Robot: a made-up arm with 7 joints.
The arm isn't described. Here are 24 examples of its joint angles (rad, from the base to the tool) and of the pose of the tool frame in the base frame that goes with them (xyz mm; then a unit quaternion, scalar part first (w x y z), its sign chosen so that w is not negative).
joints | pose
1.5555 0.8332 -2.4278 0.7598 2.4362 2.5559 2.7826 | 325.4 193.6 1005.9 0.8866 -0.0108 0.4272 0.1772
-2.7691 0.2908 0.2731 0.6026 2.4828 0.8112 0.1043 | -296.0 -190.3 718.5 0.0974 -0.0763 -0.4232 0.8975
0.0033 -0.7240 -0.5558 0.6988 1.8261 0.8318 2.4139 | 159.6 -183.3 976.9 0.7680 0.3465 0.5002 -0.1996
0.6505 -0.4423 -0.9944 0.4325 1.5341 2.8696 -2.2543 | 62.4 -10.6 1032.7 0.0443 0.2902 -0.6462 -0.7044
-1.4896 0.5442 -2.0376 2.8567 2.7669 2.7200 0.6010 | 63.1 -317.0 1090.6 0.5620 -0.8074 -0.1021 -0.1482
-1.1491 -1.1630 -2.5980 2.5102 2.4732 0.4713 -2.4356 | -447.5 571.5 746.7 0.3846 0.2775 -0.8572 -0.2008
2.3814 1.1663 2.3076 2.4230 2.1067 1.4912 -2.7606 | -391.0 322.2 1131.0 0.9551 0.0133 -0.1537 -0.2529
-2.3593 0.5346 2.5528 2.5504 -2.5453 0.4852 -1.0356 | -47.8 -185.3 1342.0 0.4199 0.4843 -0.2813 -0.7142
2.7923 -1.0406 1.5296 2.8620 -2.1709 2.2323 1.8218 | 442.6 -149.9 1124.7 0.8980 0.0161 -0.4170 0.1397
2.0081 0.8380 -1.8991 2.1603 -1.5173 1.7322 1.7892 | 161.9 358.5 1171.3 0.4044 0.7243 -0.0432 0.5567
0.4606 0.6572 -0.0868 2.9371 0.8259 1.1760 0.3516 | 443.0 314.8 1134.4 0.3901 -0.3963 -0.8209 -0.1298
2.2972 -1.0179 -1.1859 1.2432 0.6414 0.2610 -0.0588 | 445.0 110.4 1043.4 0.6560 -0.1924 -0.7048 -0.1892
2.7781 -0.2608 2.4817 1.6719 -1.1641 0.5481 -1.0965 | 329.5 -335.1 1010.0 0.1046 0.3160 0.2829 -0.8995
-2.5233 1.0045 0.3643 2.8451 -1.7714 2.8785 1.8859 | -439.5 -163.2 820.6 0.0985 -0.3937 -0.9099 -0.0852
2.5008 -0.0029 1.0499 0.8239 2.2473 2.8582 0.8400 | -166.5 -148.9 1101.2 0.4148 -0.1981 -0.4322 -0.7758
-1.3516 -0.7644 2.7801 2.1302 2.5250 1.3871 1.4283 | -105.7 658.4 986.9 0.7686 0.0546 0.1156 0.6269
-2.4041 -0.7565 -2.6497 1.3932 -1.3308 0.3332 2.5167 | 142.3 568.2 728.7 0.4865 -0.6338 -0.5881 0.1258
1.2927 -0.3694 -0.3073 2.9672 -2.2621 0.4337 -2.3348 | -35.7 -134.0 1404.3 0.4255 0.3375 -0.2156 -0.8115
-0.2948 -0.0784 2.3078 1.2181 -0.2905 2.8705 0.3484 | -101.6 70.3 931.4 0.3950 0.2742 0.1865 -0.8568
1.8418 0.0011 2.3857 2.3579 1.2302 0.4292 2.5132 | -137.7 -208.0 1358.3 0.1411 0.1061 -0.0797 -0.9811
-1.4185 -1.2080 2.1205 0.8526 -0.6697 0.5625 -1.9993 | 235.8 292.8 572.8 0.2318 -0.6756 0.0814 -0.6951
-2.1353 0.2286 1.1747 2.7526 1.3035 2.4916 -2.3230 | 131.4 -111.4 1177.4 0.5814 -0.0929 0.7707 -0.2437
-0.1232 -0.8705 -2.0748 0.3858 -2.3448 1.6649 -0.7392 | -290.8 -164.3 667.7 0.5371 -0.2205 -0.4141 0.7010
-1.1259 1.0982 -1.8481 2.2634 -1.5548 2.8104 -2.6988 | 68.0 -365.3 990.2 0.9390 -0.2536 0.1862 -0.1392
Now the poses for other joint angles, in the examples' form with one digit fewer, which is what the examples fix.
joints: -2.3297 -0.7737 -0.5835 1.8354 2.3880 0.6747 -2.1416
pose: -79 215 1291 0.770 0.512 -0.268 -0.271
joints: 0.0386 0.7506 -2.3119 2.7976 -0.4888 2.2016 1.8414
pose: 237 -192 1189 0.454 0.379 -0.672 0.446
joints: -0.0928 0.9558 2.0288 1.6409 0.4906 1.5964 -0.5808
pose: 158 205 1042 0.266 0.593 -0.751 0.119
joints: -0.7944 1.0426 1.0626 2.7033 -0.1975 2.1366 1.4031
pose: 534 -181 821 0.785 -0.608 0.024 0.118
